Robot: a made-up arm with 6 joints. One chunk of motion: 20 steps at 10 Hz.
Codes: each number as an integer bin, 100 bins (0 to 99) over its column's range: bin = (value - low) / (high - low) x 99, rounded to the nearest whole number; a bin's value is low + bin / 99 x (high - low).
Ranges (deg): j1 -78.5..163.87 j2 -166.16..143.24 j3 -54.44..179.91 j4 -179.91..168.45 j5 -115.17..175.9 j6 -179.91..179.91
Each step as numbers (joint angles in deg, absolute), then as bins.
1 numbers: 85.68 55.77 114.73 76.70 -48.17 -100.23
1 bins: 67 71 71 73 23 22
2 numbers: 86.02 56.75 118.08 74.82 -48.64 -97.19
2 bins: 67 71 73 72 23 23
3 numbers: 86.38 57.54 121.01 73.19 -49.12 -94.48
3 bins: 67 72 74 72 22 24
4 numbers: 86.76 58.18 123.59 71.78 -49.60 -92.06
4 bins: 68 72 75 72 22 24
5 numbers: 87.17 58.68 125.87 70.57 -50.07 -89.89
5 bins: 68 72 76 71 22 25
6 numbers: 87.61 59.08 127.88 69.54 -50.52 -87.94
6 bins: 68 72 77 71 22 25
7 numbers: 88.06 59.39 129.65 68.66 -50.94 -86.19
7 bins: 68 72 78 71 22 26
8 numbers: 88.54 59.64 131.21 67.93 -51.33 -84.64
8 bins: 68 72 78 70 22 26
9 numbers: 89.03 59.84 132.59 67.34 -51.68 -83.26
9 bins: 68 72 79 70 22 27
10 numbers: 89.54 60.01 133.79 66.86 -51.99 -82.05
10 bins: 69 72 80 70 21 27
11 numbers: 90.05 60.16 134.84 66.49 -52.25 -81.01
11 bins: 69 72 80 70 21 27
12 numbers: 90.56 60.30 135.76 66.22 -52.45 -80.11
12 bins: 69 72 80 70 21 27
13 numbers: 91.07 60.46 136.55 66.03 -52.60 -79.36
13 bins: 69 73 81 70 21 28
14 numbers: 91.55 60.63 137.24 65.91 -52.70 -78.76
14 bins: 69 73 81 70 21 28
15 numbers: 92.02 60.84 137.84 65.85 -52.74 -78.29
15 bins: 70 73 81 70 21 28
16 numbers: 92.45 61.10 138.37 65.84 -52.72 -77.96
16 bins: 70 73 81 70 21 28
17 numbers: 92.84 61.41 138.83 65.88 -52.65 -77.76
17 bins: 70 73 82 70 21 28
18 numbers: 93.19 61.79 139.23 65.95 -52.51 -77.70
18 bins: 70 73 82 70 21 28
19 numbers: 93.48 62.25 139.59 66.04 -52.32 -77.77
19 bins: 70 73 82 70 21 28
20 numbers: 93.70 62.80 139.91 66.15 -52.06 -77.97
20 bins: 70 73 82 70 21 28
